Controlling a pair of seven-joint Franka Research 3 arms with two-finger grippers.
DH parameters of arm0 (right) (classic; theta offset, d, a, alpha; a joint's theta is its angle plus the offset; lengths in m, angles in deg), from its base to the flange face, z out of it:
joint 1: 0 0.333 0 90
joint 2: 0 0 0 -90
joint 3: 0 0.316 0.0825 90
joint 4: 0 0 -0.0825 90
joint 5: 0 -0.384 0 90
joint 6: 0 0 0.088 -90
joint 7: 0 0.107 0 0
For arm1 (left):
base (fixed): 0 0 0 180
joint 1: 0 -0.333 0 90
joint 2: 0 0 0 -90
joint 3: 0 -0.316 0.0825 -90
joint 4: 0 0 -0.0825 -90
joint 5: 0 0.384 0 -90
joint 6: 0 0 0.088 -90
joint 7: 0 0.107 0 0
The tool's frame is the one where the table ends.
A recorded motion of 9 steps. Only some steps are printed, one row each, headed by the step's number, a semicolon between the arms.
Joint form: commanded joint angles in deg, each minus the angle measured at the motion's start. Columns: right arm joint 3, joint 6, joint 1, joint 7, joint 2, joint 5, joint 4; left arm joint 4, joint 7, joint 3, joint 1, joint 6, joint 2, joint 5.
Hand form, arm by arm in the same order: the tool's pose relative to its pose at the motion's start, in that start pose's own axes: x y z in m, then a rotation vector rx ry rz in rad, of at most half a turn. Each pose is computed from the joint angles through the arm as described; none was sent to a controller.
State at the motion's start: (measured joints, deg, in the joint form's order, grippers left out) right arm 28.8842 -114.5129 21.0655 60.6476 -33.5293 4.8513 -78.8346; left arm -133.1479 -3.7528 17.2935 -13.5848 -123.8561 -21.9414 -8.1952
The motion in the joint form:
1: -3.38 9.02 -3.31 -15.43 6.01 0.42 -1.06; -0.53 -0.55 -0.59 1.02 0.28 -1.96 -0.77
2: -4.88 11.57 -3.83 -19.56 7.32 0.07 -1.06; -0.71 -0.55 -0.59 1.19 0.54 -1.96 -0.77
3: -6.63 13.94 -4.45 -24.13 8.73 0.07 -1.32; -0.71 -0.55 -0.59 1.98 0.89 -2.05 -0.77
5: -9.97 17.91 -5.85 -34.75 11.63 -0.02 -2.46; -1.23 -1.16 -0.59 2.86 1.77 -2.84 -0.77
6: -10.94 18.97 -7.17 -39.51 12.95 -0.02 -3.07; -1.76 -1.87 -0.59 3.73 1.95 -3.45 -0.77
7: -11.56 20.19 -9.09 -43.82 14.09 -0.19 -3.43; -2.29 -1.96 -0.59 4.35 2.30 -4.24 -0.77
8: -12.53 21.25 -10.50 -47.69 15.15 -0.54 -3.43; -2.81 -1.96 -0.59 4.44 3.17 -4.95 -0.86
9: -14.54 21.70 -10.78 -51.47 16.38 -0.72 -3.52; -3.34 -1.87 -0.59 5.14 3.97 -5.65 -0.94
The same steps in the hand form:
1: 0.0337 0.0531 -0.0524 -0.1131 0.0195 -0.1822; -0.0062 0.0041 -0.0116 -0.0103 0.0193 -0.0085
2: 0.0431 0.0688 -0.0649 -0.1415 0.0110 -0.2213; -0.0076 0.0051 -0.0098 -0.0101 0.0116 -0.0059
3: 0.0545 0.0879 -0.0773 -0.1738 0.0049 -0.2635; -0.0096 0.0113 -0.0100 -0.0123 0.0065 0.0077
5: 0.0742 0.1278 -0.1005 -0.2277 -0.0199 -0.3700; -0.0159 0.0175 -0.0108 -0.0111 -0.0047 0.0119
6: 0.0843 0.1473 -0.1126 -0.2396 -0.0264 -0.4143; -0.0208 0.0234 -0.0111 -0.0110 -0.0069 0.0138
7: 0.0960 0.1695 -0.1257 -0.2455 -0.0368 -0.4447; -0.0259 0.0274 -0.0126 -0.0095 -0.0087 0.0225
8: 0.1059 0.1891 -0.1401 -0.2458 -0.0416 -0.4703; -0.0309 0.0274 -0.0126 -0.0066 -0.0205 0.0228
9: 0.1138 0.2066 -0.1551 -0.2496 -0.0333 -0.4978; -0.0369 0.0317 -0.0126 -0.0058 -0.0318 0.0351

